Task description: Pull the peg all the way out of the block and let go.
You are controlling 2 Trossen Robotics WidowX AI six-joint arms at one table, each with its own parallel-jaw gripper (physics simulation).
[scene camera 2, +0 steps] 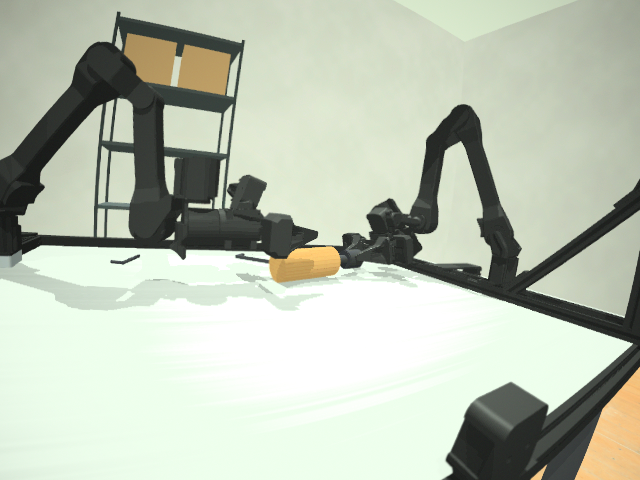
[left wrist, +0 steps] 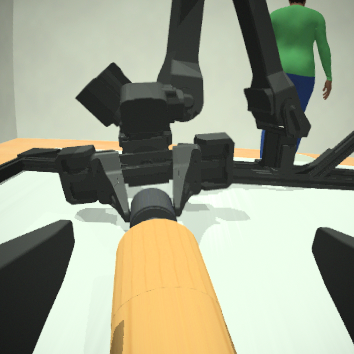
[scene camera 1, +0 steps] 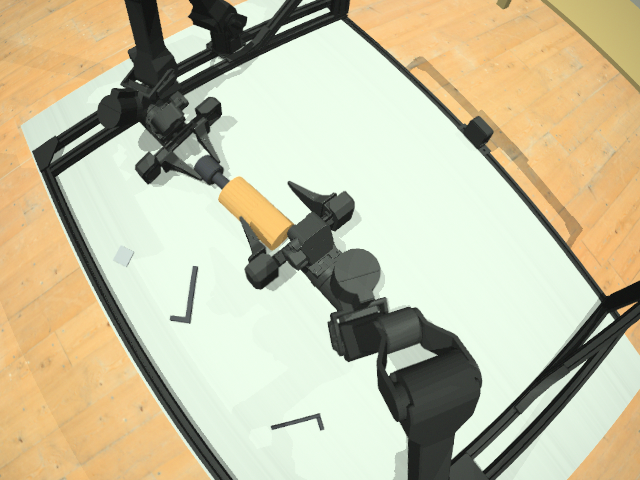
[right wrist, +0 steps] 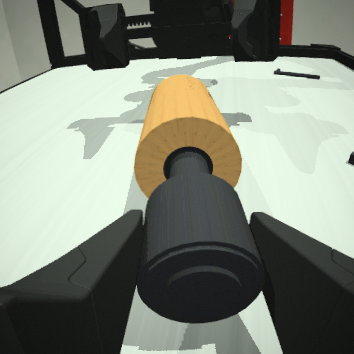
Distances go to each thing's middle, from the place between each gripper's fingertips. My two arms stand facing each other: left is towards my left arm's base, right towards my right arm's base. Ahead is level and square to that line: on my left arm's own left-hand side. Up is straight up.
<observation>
Right now the orange wooden cylinder block (scene camera 1: 271, 226) is 1 cm ahead of my left hand, 1 cm to the right of it and 6 cm below it. From my left hand the other things lie so: black peg (right wrist: 198, 262) (5 cm ahead, 8 cm to the right, 6 cm below).
The black peg lies 1 cm behind my right hand and 3 cm to the left of it. Also, from my right hand: orange wooden cylinder block: 5 cm behind, 10 cm to the left, 1 cm below.
</observation>
